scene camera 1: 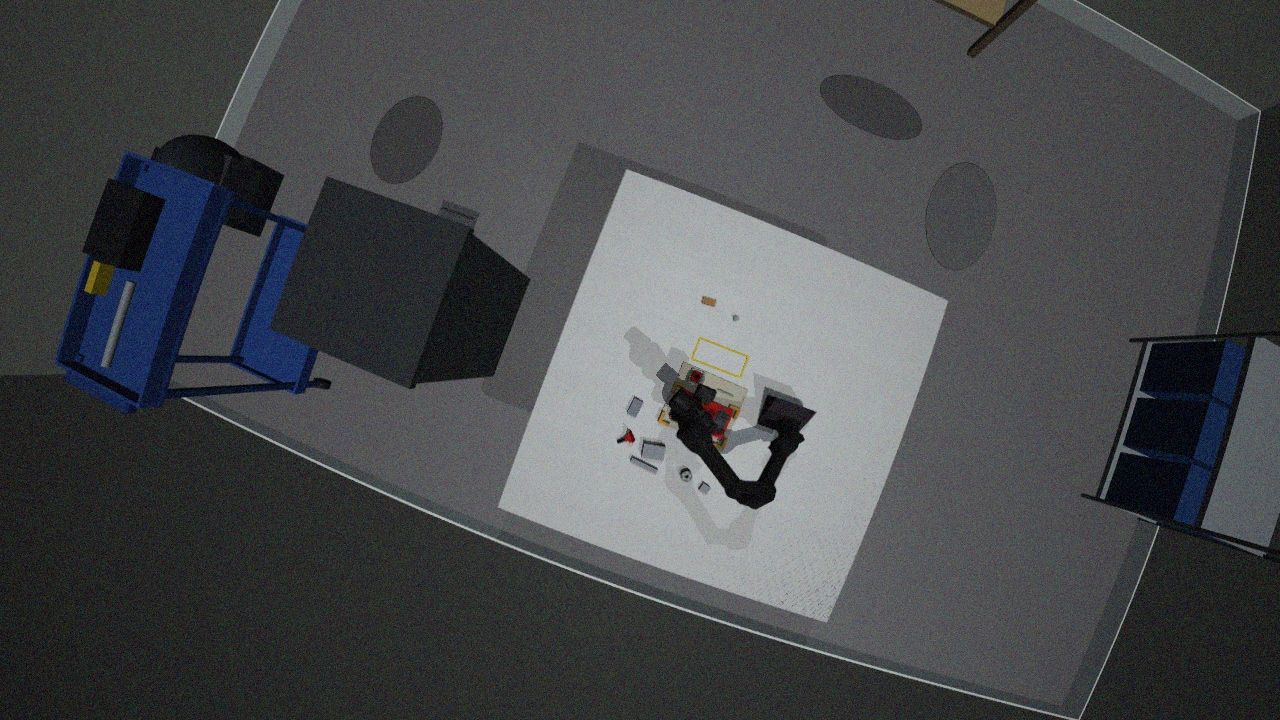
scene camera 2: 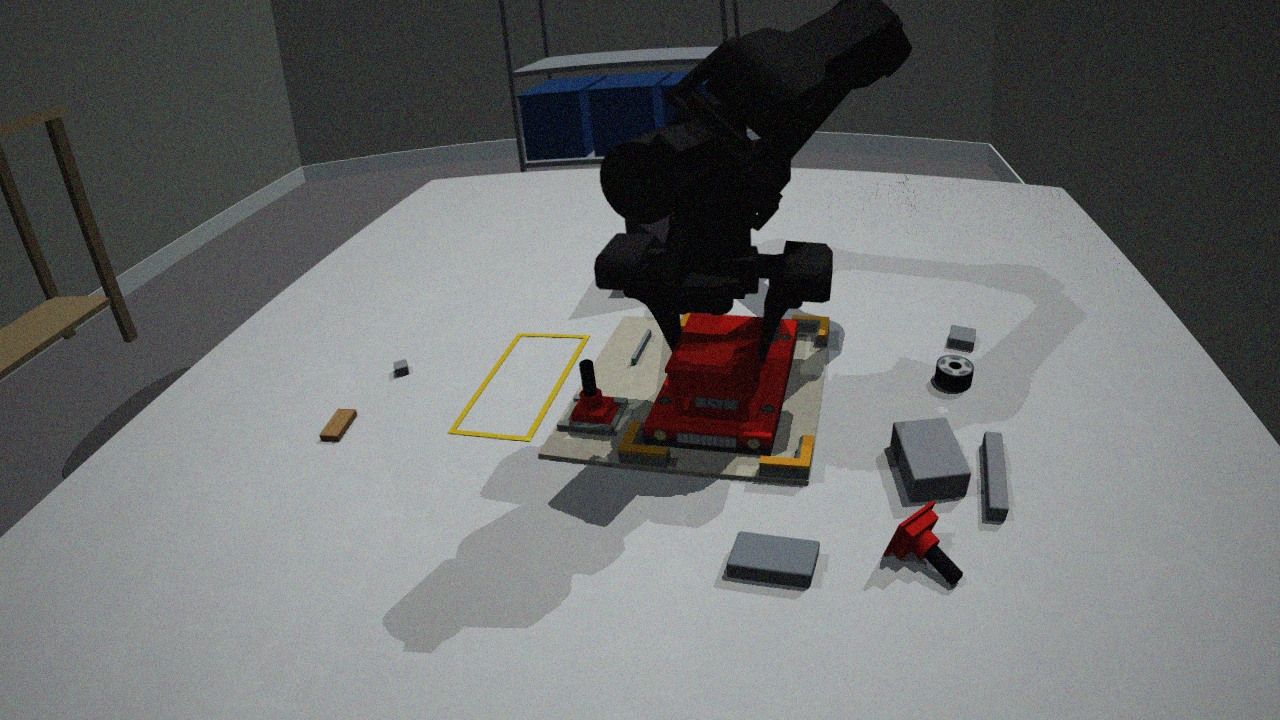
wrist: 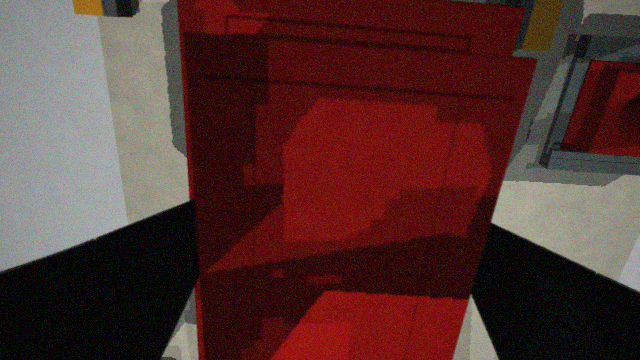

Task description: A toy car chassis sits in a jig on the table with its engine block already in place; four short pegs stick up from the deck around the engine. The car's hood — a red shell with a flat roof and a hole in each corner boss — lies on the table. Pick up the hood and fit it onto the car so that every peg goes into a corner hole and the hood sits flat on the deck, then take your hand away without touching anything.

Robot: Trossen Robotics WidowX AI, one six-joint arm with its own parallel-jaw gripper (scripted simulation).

Labels:
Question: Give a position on a red hood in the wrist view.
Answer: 344,189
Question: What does the gripper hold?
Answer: A red hood.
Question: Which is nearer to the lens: the red hood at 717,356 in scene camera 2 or the black wheel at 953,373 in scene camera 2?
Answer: The red hood.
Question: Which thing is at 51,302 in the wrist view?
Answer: The gripper.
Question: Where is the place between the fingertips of the gripper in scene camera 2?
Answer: At 719,356

